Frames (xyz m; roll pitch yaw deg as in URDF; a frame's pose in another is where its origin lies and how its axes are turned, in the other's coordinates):
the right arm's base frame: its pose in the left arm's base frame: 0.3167 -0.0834 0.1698 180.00 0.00 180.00
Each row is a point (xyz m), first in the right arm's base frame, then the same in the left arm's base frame.
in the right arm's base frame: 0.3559 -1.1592 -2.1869
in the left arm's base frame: -0.0392 -1.2426 2.3567
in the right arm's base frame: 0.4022 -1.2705 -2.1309
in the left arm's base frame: -0.0855 -1.3539 2.3007
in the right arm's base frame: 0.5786 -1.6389 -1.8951
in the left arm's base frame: -0.2619 -1.7223 2.0649
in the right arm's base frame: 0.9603 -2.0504 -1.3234
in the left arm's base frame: -0.6436 -2.1338 1.4932
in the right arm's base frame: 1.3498 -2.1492 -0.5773
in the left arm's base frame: -1.0331 -2.2326 0.7471
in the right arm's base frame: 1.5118 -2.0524 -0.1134
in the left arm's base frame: -1.1951 -2.1358 0.2832
